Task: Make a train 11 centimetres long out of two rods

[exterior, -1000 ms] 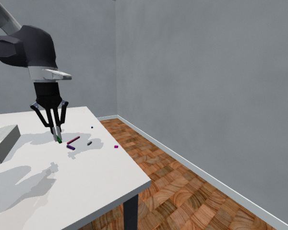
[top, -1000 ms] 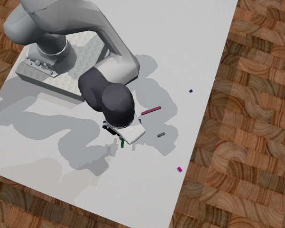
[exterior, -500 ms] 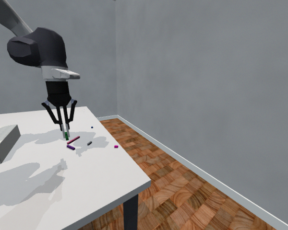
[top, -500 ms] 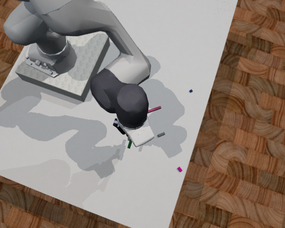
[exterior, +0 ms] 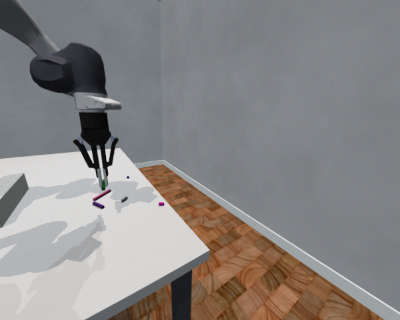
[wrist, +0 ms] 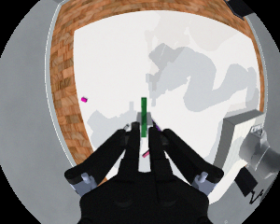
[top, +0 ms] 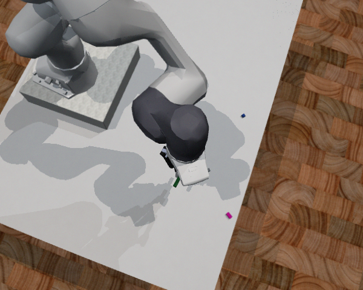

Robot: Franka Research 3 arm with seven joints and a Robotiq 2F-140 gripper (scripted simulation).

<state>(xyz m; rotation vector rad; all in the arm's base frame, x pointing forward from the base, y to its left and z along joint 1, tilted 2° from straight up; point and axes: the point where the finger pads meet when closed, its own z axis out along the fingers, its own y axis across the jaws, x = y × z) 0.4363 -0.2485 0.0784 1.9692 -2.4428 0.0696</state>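
Now: hand 70 mm short of the grey rod, 60 mm to the right of it and 140 mm above it. Also, from my hand: green rod (30 mm below); then pink rod (150 mm to the left, 140 mm below); then purple rod (20 mm behind, 70 mm to the left, 140 mm below).
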